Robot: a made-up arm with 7 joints. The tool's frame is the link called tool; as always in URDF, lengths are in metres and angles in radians. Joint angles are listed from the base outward.
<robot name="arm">
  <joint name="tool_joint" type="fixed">
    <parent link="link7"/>
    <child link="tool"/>
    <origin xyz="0 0 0"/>
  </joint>
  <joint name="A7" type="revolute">
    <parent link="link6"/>
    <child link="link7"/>
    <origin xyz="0 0 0"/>
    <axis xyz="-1 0 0"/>
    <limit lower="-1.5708" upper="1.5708"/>
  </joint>
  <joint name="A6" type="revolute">
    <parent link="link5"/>
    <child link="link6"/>
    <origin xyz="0 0 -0.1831"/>
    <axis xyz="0 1 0"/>
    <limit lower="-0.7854" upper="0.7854"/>
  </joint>
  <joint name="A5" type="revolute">
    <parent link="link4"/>
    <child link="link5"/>
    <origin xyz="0 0 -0.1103"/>
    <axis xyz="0 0 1"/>
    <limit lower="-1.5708" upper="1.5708"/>
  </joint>
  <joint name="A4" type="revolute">
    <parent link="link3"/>
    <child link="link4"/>
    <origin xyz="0 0 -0.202"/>
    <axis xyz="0 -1 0"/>
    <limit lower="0" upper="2.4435"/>
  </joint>
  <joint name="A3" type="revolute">
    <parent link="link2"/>
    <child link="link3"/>
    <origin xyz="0 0 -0.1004"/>
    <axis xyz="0 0 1"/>
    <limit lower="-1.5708" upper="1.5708"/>
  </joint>
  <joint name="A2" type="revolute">
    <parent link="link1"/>
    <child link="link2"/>
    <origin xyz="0 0.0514 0"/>
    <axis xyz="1 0 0"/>
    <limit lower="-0.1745" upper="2"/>
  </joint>
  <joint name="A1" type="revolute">
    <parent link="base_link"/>
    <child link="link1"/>
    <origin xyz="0 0.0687 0"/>
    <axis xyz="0 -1 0"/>
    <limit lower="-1.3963" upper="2"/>
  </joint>
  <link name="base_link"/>
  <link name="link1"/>
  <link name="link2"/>
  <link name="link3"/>
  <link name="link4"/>
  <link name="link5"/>
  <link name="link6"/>
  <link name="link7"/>
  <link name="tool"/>
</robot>
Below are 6 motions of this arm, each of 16 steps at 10 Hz.
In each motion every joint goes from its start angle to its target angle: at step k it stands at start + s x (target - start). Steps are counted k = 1, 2, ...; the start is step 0. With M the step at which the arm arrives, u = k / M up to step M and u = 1 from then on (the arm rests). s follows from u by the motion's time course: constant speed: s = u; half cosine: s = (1 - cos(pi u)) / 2; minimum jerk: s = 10 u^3 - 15 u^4 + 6 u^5.
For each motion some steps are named. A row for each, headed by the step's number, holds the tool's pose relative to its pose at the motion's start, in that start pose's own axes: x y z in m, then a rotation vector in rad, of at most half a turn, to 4 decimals.
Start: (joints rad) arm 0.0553 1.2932 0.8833 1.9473 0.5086 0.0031 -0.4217
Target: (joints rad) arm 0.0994 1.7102 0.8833 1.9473 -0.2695 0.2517 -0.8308
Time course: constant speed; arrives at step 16
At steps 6, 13, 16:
6: 0.0330 -0.0076 -0.0330 0.1077 -0.2007 -0.3347
13: 0.0757 -0.0207 -0.0647 0.3030 -0.5257 -0.6655
16: 0.0951 -0.0277 -0.0758 0.4057 -0.6924 -0.7804

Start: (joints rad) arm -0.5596 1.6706 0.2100 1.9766 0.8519 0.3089 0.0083
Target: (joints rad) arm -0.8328 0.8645 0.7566 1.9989 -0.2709 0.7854 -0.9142
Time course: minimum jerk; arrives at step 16
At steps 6, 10, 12, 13, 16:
6: -0.0246 -0.0089 0.0091 0.4490 0.0671 -0.0858
10: -0.0790 -0.0269 0.0440 1.2472 0.3469 -0.2802
12: -0.1026 -0.0377 0.0645 1.5389 0.5117 -0.4151
13: -0.1101 -0.0418 0.0719 1.6267 0.5697 -0.4695
16: -0.1168 -0.0458 0.0788 1.7020 0.6232 -0.5235

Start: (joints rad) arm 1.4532 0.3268 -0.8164 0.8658 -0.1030 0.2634 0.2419
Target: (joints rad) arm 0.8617 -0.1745 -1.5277 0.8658 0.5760 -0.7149 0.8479
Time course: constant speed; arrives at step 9
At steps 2, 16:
2: 0.0124 -0.1247 -0.0120 -0.4113 -0.2547 0.0371
16: 0.1037 -0.4899 0.1430 -1.4436 -1.2720 0.4467

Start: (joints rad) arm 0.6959 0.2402 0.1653 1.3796 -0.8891 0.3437 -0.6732
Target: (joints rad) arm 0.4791 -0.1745 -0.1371 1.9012 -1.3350 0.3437 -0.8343
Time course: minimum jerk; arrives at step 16
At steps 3, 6, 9, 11, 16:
3: 0.0087 0.0008 0.0089 0.0072 -0.0228 0.0089
6: 0.0478 0.0100 0.0489 0.0502 -0.1158 0.0600
9: 0.1017 0.0399 0.1016 0.1436 -0.2110 0.1594
11: 0.1298 0.0657 0.1270 0.2151 -0.2391 0.2246
16: 0.1511 0.0925 0.1449 0.2870 -0.2448 0.2813

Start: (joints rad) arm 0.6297 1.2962 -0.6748 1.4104 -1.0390 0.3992 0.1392
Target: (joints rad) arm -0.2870 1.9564 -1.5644 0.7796 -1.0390 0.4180 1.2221
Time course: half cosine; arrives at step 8
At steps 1, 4, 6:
1: 0.0014 -0.0212 0.0060 -0.0988 -0.0222 -0.0557
4: -0.0951 -0.2162 0.1361 -1.1720 -0.0568 -0.8992
6: -0.2695 -0.2184 0.2110 -1.6632 0.3006 -1.7340

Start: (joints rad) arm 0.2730 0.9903 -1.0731 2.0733 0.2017 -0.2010 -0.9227
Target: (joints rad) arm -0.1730 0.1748 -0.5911 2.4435 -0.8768 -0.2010 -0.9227
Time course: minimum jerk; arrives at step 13
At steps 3, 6, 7, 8, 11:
3: 0.0126 -0.0172 -0.0024 0.0115 -0.0935 0.0353
6: 0.0696 -0.0627 -0.0096 0.1815 -0.4393 0.1231
7: 0.0928 -0.0704 -0.0117 0.3021 -0.5566 0.1222
8: 0.1132 -0.0724 -0.0130 0.4368 -0.6479 0.0954
11: 0.1454 -0.0645 -0.0124 0.7260 -0.7561 -0.0348

